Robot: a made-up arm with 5 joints.
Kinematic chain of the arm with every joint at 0, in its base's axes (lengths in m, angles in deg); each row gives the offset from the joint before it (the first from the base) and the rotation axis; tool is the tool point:
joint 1: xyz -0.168 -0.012 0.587 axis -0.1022 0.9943 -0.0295
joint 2: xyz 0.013 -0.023 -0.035 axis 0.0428 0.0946 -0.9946
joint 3: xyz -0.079 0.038 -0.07 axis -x
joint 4: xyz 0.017 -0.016 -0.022 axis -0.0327 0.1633 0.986
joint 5: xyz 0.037 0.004 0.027 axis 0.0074 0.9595 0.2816
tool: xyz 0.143 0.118 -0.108
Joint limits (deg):
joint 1: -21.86..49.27
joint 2: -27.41..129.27
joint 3: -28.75..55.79
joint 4: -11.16..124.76
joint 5: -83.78..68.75
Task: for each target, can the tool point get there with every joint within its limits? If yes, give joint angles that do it. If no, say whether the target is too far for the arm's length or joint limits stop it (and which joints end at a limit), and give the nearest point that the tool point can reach.
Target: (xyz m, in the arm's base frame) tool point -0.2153 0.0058 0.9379
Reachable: no: joint limits stop it (at a limit: joint 1, joint 2, joint 3, joint 4, joint 5) | nearest point -0.2641 0.0007 0.7942 | short by 0.152 m
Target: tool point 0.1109 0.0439 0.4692
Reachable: yes | joints -14.10 74.09 -11.71 36.91 -3.70
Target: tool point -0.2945 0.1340 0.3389
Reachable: yes | joints -3.37 19.36 -6.93 58.53 55.13
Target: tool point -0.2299 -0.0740 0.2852
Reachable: yes | joints 36.66 87.76 13.66 5.40 17.13
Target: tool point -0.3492 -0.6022 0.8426
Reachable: no: too far | nearest point -0.3247 -0.2422 0.6257 | short by 0.421 m
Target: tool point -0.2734 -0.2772 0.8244
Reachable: no: joint limits stop it (at a limit: joint 1, joint 3, joint 4) | nearest point -0.2845 -0.1825 0.6769 | short by 0.176 m
